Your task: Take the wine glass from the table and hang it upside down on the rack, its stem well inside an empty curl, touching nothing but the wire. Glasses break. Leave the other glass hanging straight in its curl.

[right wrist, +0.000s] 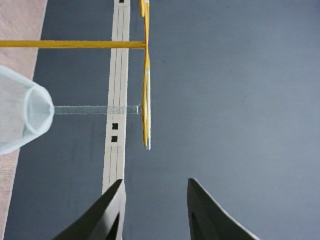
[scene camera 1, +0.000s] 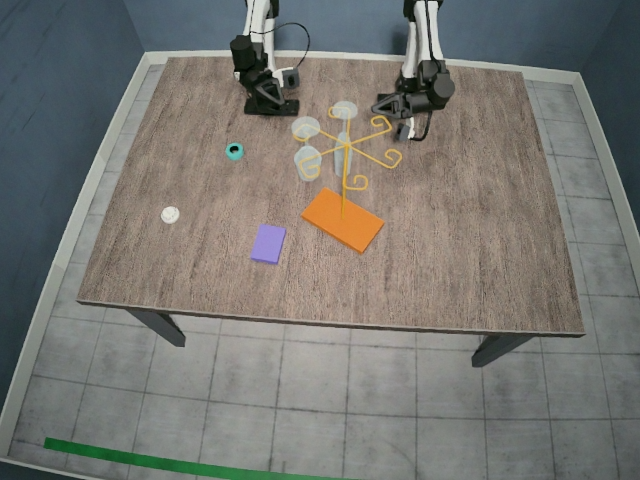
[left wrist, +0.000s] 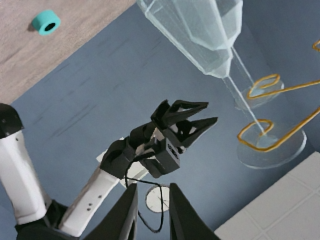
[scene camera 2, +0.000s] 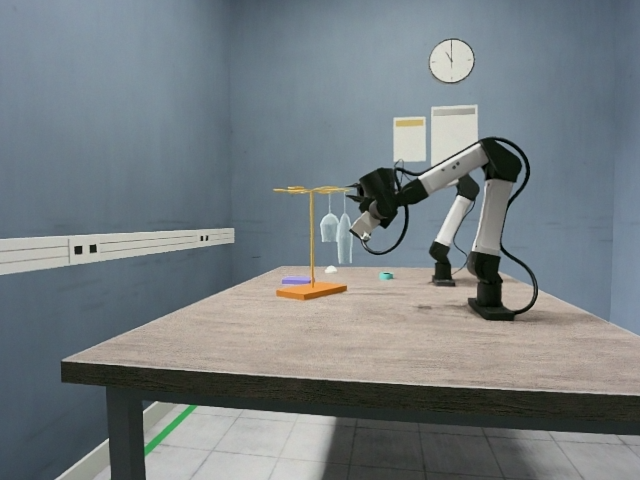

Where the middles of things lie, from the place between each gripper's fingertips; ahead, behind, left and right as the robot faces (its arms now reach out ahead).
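I consider the yellow wire rack (scene camera 1: 356, 228), which is 90 mm to the right of my left hand (scene camera 2: 371, 212), 90 mm below it, and 200 mm ahead of it.
That same yellow wire rack, counted from my right hand (scene camera 1: 283, 109), is 15 cm to the left of the hand and 12 cm ahead of it, and it is 18 cm below it.
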